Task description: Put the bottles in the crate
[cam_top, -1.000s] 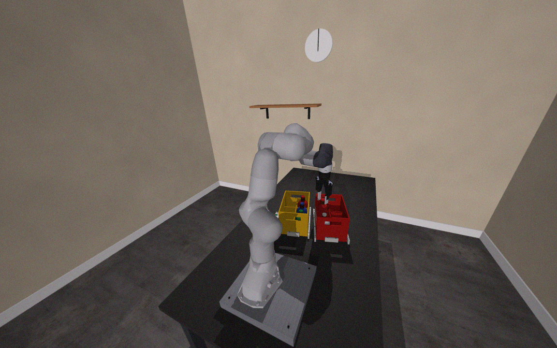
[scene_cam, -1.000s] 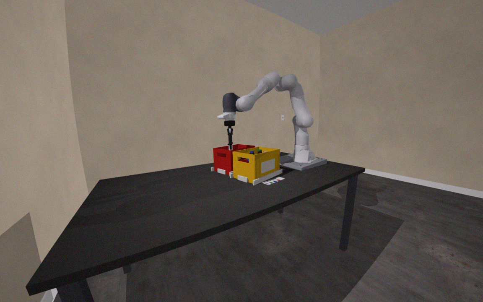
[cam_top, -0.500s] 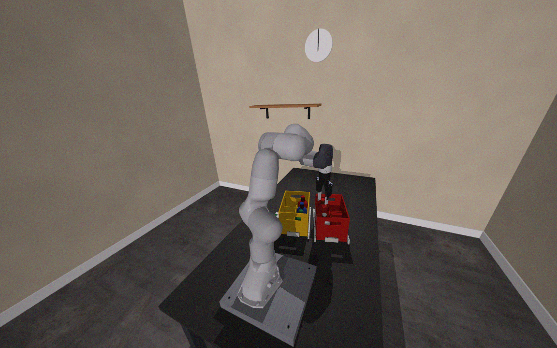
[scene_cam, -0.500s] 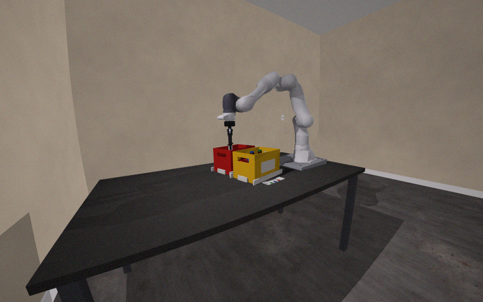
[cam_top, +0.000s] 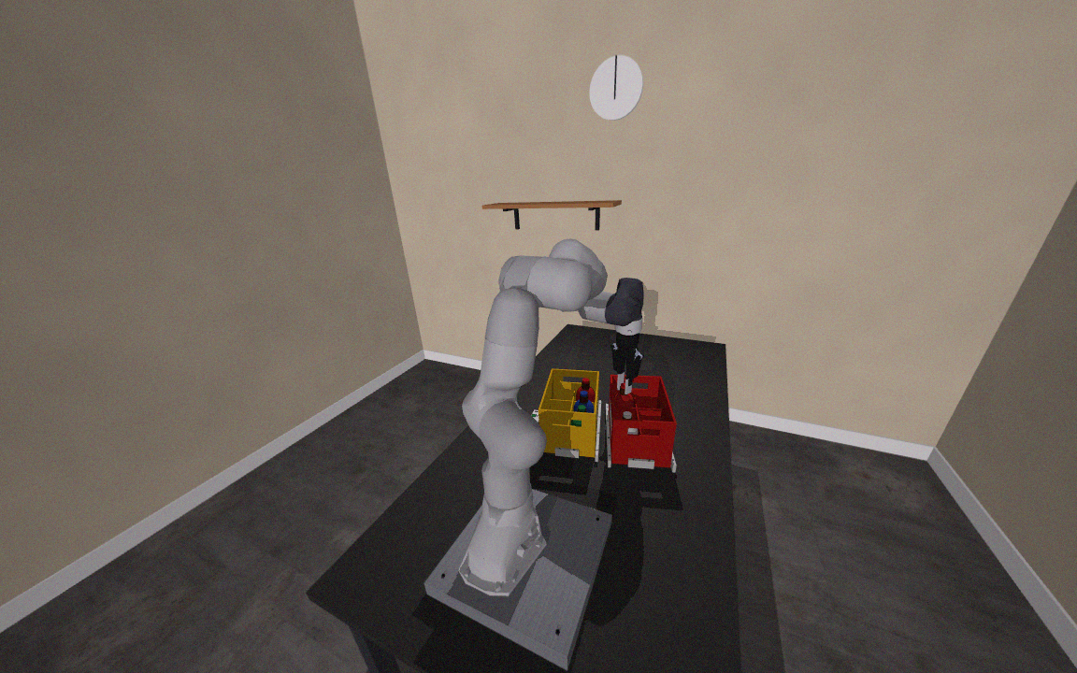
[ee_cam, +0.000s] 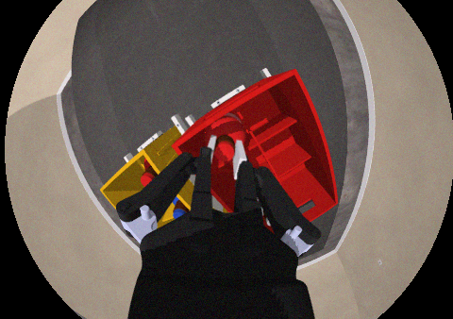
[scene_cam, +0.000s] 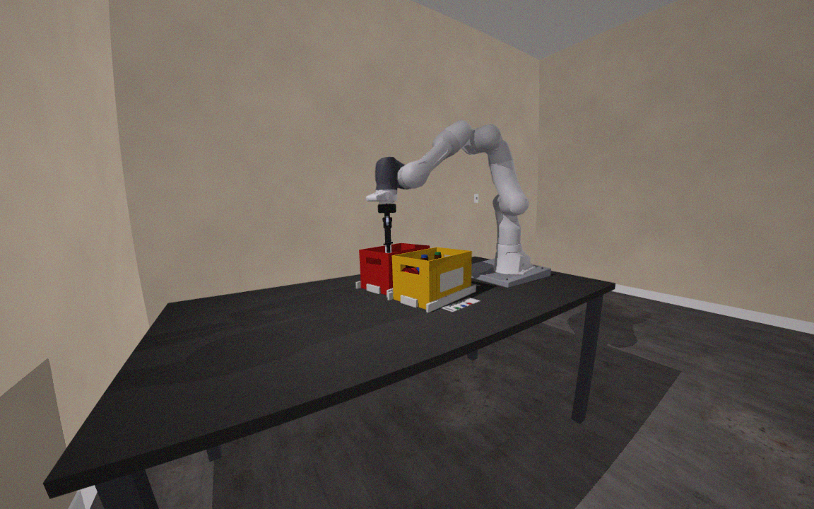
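Now: hand 9 cm above the red crate, 7 cm past it and 6 cm to the left of it. Round my hand: white-capped bottle 17 cm behind, 8 cm below, 4 cm to the right; then yellow crate 16 cm to the left, 11 cm behind, 9 cm below; then blue-labelled bottle 12 cm to the left, 10 cm behind, 8 cm below.
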